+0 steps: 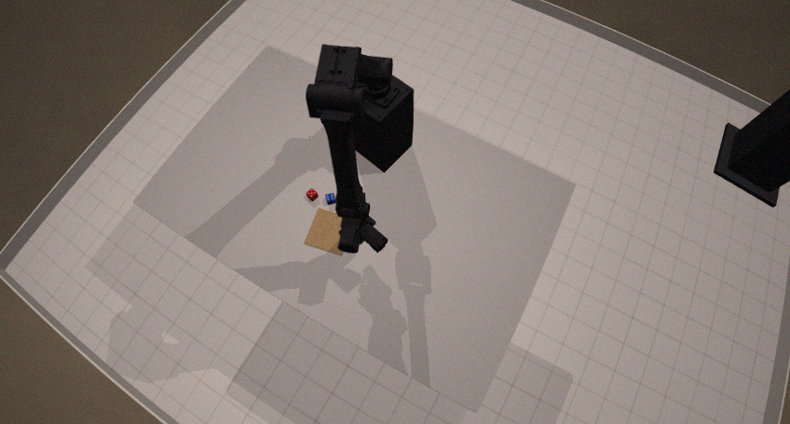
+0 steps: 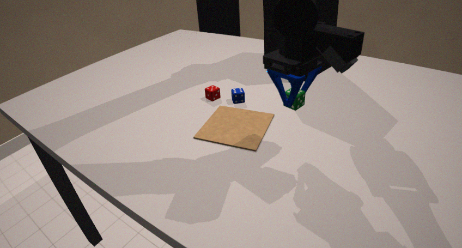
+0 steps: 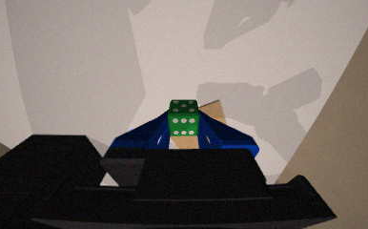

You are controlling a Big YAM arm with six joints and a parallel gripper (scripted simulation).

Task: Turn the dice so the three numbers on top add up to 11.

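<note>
The tan mat lies 20 mm ahead of my hand, 130 mm to the right of it and 100 mm below it. Also, from my hand: green die: right at my hand; then red die: 60 mm behind, 260 mm to the right, 80 mm below; then blue die: 80 mm behind, 190 mm to the right, 80 mm below.
</note>
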